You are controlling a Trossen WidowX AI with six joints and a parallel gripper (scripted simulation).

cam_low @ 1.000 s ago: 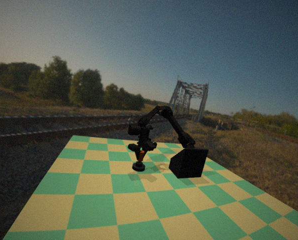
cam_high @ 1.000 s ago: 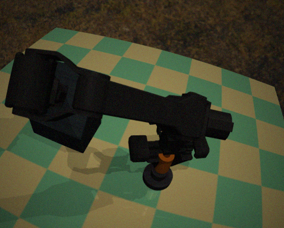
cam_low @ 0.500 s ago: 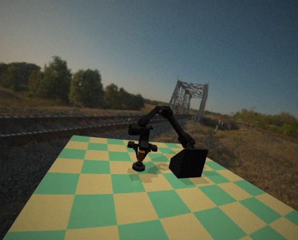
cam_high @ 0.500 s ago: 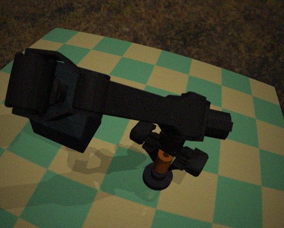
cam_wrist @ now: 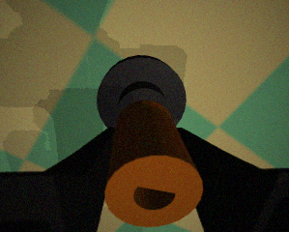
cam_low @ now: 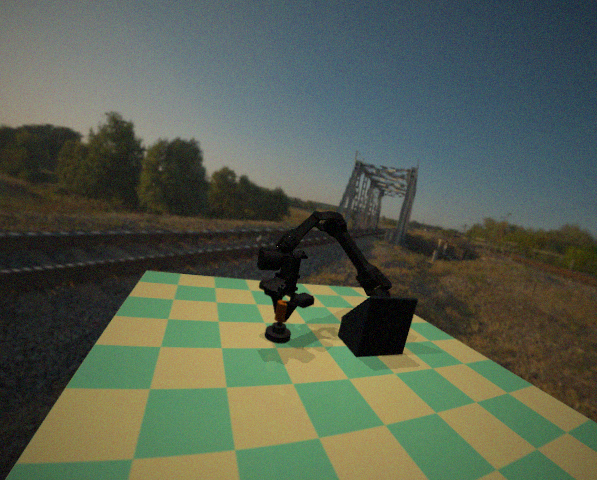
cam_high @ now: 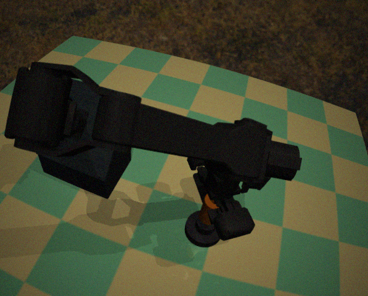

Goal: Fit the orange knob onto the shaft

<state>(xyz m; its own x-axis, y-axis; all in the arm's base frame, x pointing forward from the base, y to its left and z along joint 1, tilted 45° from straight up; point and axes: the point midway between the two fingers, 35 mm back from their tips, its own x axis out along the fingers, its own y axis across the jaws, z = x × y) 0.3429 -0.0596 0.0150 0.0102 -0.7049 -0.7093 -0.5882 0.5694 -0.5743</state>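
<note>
My gripper tip is 20 mm below the orange knob. Round my gripper tip: dark round pedestal 40 mm below.
</note>
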